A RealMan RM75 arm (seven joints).
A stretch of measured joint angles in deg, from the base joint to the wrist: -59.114, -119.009, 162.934, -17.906, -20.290, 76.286, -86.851; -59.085, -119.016, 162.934, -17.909, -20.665, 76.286, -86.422; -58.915, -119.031, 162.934, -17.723, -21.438, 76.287, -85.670; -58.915, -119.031, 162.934, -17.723, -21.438, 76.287, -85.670; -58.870, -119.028, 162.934, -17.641, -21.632, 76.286, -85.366; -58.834, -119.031, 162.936, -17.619, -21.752, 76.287, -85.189; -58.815, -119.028, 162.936, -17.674, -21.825, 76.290, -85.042; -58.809, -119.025, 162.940, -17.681, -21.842, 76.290, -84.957; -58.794, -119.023, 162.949, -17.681, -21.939, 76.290, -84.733; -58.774, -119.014, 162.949, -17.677, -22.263, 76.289, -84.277; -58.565, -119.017, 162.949, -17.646, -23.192, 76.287, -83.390; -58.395, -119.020, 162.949, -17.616, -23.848, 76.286, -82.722; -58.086, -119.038, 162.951, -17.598, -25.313, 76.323, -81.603; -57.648, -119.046, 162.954, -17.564, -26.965, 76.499, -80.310; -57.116, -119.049, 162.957, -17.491, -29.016, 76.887, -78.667; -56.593, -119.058, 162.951, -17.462, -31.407, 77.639, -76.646; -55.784, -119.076, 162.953, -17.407, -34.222, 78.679, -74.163; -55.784, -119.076, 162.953, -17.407, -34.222, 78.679, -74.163; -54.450, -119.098, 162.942, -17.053, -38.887, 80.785, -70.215; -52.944, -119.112, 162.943, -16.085, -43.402, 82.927, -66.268
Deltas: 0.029, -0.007, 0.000, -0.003, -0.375, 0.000, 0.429; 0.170, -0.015, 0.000, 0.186, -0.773, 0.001, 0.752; 0.000, 0.000, 0.000, 0.000, 0.000, 0.000, 0.000; 0.045, 0.003, 0.000, 0.082, -0.194, -0.001, 0.304; 0.036, -0.003, 0.002, 0.022, -0.120, 0.001, 0.177; 0.019, 0.003, 0.000, -0.055, -0.073, 0.003, 0.147; 0.006, 0.003, 0.004, -0.007, -0.017, 0.000, 0.085; 0.015, 0.002, 0.009, 0.000, -0.097, 0.000, 0.224; 0.020, 0.009, 0.000, 0.004, -0.324, -0.001, 0.456; 0.209, -0.003, 0.000, 0.031, -0.929, -0.002, 0.887; 0.170, -0.003, 0.000, 0.030, -0.656, -0.001, 0.668; 0.309, -0.018, 0.002, 0.018, -1.465, 0.037, 1.119; 0.438, -0.008, 0.003, 0.034, -1.652, 0.176, 1.293; 0.532, -0.003, 0.003, 0.073, -2.051, 0.388, 1.643; 0.523, -0.009, -0.006, 0.029, -2.391, 0.752, 2.021; 0.809, -0.018, 0.002, 0.055, -2.815, 1.040, 2.483; 0.000, 0.000, 0.000, 0.000, 0.000, 0.000, 0.000; 1.334, -0.022, -0.011, 0.354, -4.665, 2.106, 3.948; 1.506, -0.014, 0.001, 0.968, -4.515, 2.142, 3.947
